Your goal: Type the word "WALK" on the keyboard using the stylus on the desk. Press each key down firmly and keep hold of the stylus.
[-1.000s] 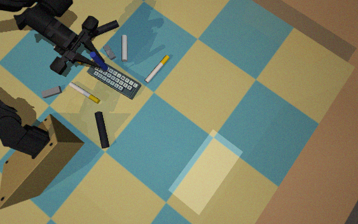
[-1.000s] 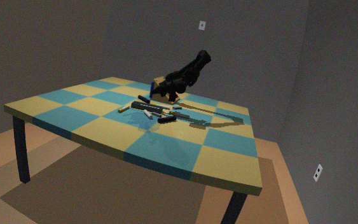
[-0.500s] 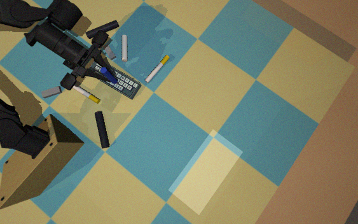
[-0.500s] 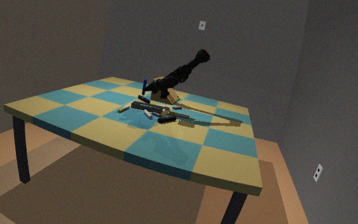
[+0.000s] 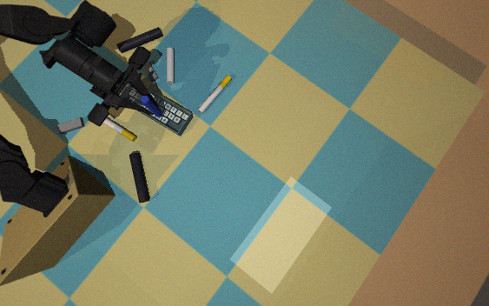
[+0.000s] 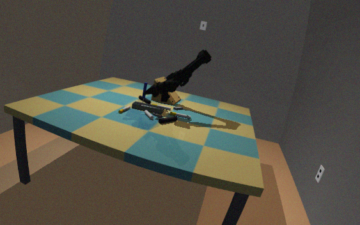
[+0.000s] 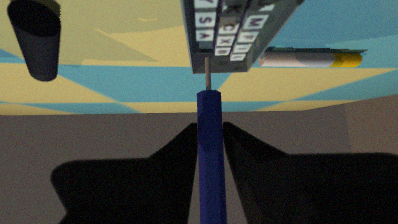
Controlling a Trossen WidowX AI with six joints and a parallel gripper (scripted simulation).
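My gripper tip is 120 mm short of the white cylinder, 90 mm to the right of it and 80 mm above it. From my gripper tip the other things lie so: small grey block: 190 mm to the left, 160 mm behind, 80 mm below; stylus: 10 mm below.
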